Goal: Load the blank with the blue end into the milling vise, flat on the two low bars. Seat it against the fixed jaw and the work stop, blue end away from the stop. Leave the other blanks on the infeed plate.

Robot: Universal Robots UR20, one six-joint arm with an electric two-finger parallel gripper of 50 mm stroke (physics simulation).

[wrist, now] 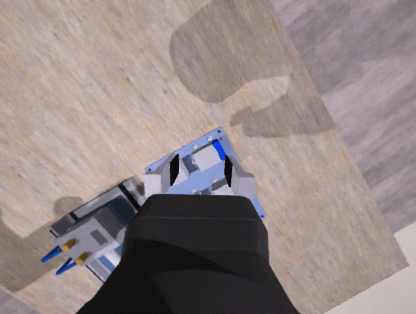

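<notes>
The blank with the blue end [206,155] lies in the upper right part of the light-blue infeed plate [185,151], its blue end towards the plate's right edge. My gripper [201,163] is open, with its fingers apart in view over the plate; nothing is held between them. The blank shows beyond and between the fingertips. The milling vise [102,227] is at the lower left, partly hidden by the gripper body. Its bars, fixed jaw and work stop cannot be told apart clearly.
Another grey blank [223,189] shows partly above the gripper body, and part of one more [181,173] shows by the left finger. Blue prongs [51,254] and yellow knobs [68,245] stick out at the vise's lower left. The wooden table [300,200] ends at the right.
</notes>
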